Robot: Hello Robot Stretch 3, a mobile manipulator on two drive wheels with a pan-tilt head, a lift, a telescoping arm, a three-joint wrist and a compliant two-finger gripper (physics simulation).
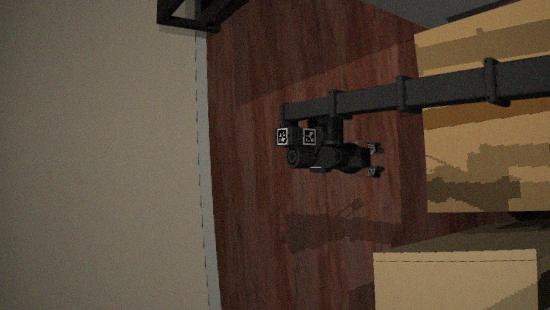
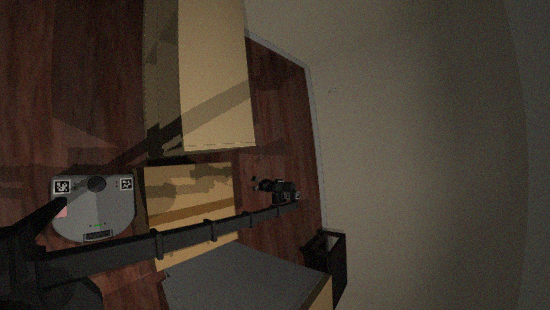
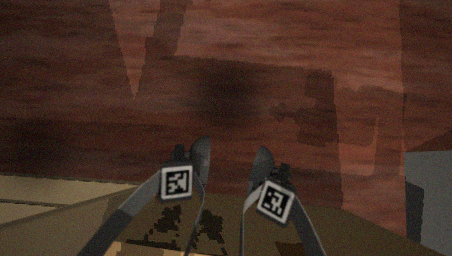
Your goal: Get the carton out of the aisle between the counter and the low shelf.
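Pixels of known places: gripper, fingertip midpoint: (image 1: 379, 160) (image 2: 252, 183) (image 3: 231, 158); robot's base, link origin: (image 2: 97, 183).
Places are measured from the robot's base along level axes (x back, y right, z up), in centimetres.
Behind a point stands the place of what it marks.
Note:
The carton (image 1: 465, 135) @(x 7.6, y 51.8, z 40.6 cm) (image 2: 220, 182) @(x 0.5, y 55.3, z 40.6 cm) (image 3: 350, 230) @(x 25.2, y 65.0, z 22.7 cm) is a large tan box with an orange-brown stripe across its top. It stands between the grey-topped counter (image 1: 400, 10) @(x 50.4, y 81.2, z 24.5 cm) (image 2: 240, 275) @(x 53.2, y 59.7, z 48.3 cm) and the low beige shelf (image 1: 450, 280) @(x -20.8, y 43.1, z 61.0 cm) (image 2: 215, 100) @(x -35.6, y 39.3, z 61.0 cm) (image 3: 30, 190) @(x -48.0, y 55.8, z 7.9 cm). My gripper (image 1: 376, 160) @(x 2.0, y 73.7, z 46.8 cm) (image 2: 254, 183) @(x 2.0, y 73.7, z 46.8 cm) (image 3: 231, 158) @(x 2.0, y 73.7, z 46.8 cm) is open and empty, beyond the carton on the wall side. Its fingers point back towards the carton's far side, with a gap between. It hangs above the floor, with its shadow beside it; its exact height is hard to tell. The carton's lower edges are partly hidden.
My extended arm (image 1: 450, 87) @(x 10.3, y 31.8, z 81.7 cm) (image 2: 185, 237) @(x 10.0, y 17.6, z 81.9 cm) crosses above the carton. My base (image 2: 115, 210) @(x 12.9, y 7.7, z 16.0 cm) is on the carton's near side. A wall (image 1: 100, 150) @(x 9.5, y 258.4, z 75.1 cm) (image 2: 400, 150) @(x -22.3, y 254.2, z 119.8 cm) runs behind the gripper. A black open-topped bin or frame (image 1: 190, 25) @(x 91.9, y 246.5, z 22.8 cm) (image 2: 337, 270) @(x 131.8, y 219.4, z 45.0 cm) stands against the wall near the counter.

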